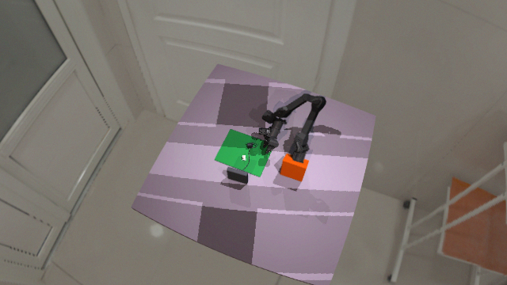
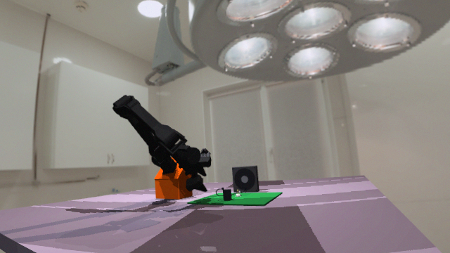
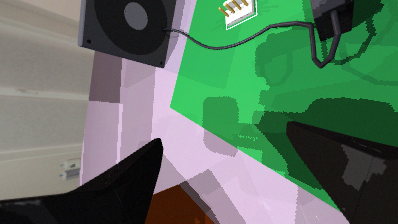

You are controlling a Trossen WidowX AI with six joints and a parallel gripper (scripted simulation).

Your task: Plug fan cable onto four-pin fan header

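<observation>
The fan plug is 100 mm ahead of my gripper tip, 40 mm below it and 30 mm to the right of it. From my gripper tip the other things lie so: black fan 190 mm to the left, 110 mm ahead, 10 mm below; green board 130 mm ahead, 80 mm below, 10 mm to the left; white four-pin header 120 mm ahead, 70 mm below, 50 mm to the left.
</observation>
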